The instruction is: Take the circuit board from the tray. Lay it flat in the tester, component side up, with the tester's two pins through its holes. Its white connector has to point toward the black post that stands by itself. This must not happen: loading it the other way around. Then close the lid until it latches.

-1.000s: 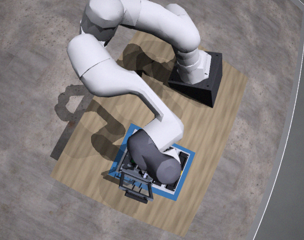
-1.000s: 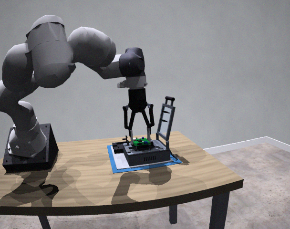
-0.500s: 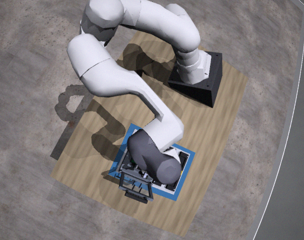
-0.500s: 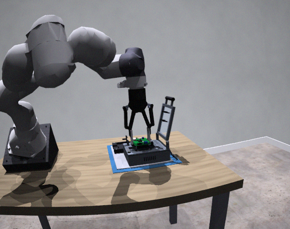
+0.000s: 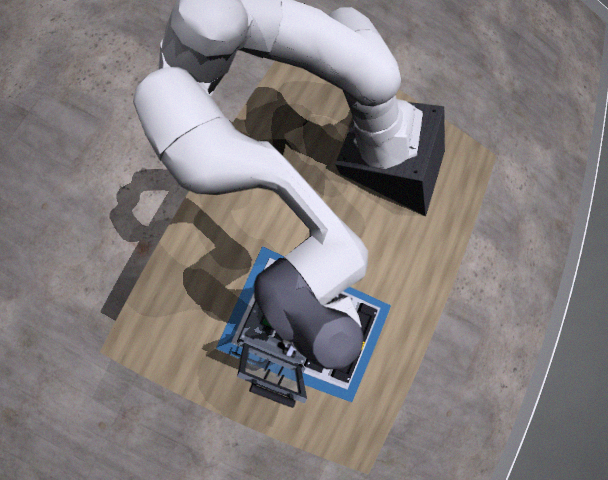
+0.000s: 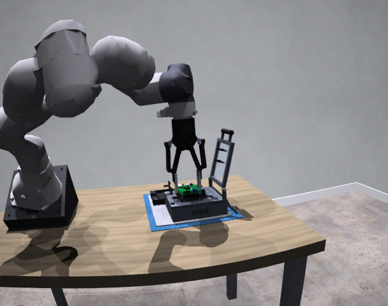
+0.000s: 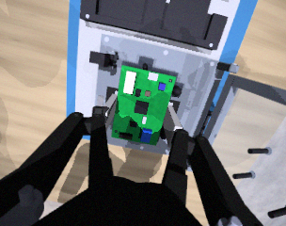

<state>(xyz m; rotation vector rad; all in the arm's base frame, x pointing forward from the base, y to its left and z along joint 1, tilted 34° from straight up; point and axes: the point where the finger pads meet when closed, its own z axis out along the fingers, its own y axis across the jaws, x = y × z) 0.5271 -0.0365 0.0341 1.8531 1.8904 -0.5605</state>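
Now: the green circuit board 20 mm below my hand. Also, from my hand: tester lid 130 mm ahead, 80 mm above; tester 30 mm ahead, 40 mm to the left, 10 mm above.
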